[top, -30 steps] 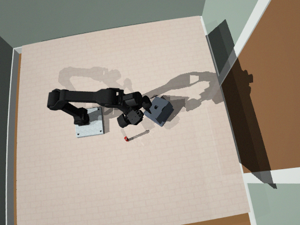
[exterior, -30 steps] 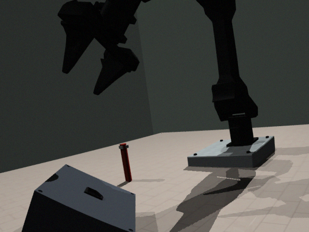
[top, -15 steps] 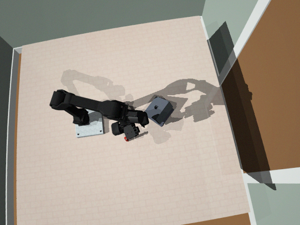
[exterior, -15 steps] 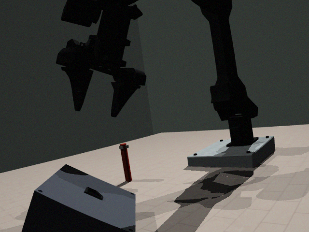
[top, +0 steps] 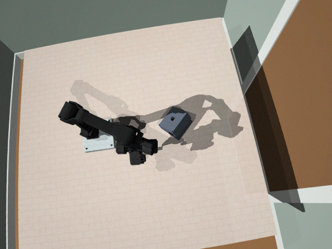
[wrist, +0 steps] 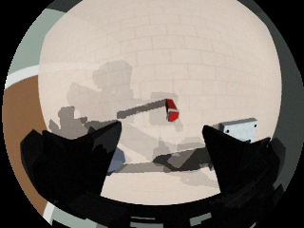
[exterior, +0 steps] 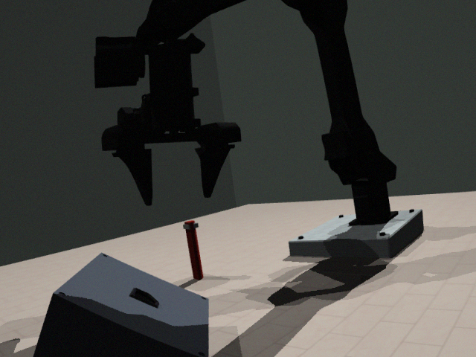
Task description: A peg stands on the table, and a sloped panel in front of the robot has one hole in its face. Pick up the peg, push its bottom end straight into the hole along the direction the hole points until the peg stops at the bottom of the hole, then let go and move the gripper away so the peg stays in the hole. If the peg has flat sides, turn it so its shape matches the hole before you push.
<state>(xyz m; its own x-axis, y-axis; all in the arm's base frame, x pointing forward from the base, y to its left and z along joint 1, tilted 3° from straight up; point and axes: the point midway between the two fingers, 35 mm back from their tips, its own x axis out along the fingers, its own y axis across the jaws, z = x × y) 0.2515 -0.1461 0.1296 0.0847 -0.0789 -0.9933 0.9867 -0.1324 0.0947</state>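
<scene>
Now: the peg 50 mm below my gripper tip and 10 mm behind it. Also, from my gripper tip: sloped panel: 190 mm ahead, 150 mm to the left, 80 mm below.
</scene>
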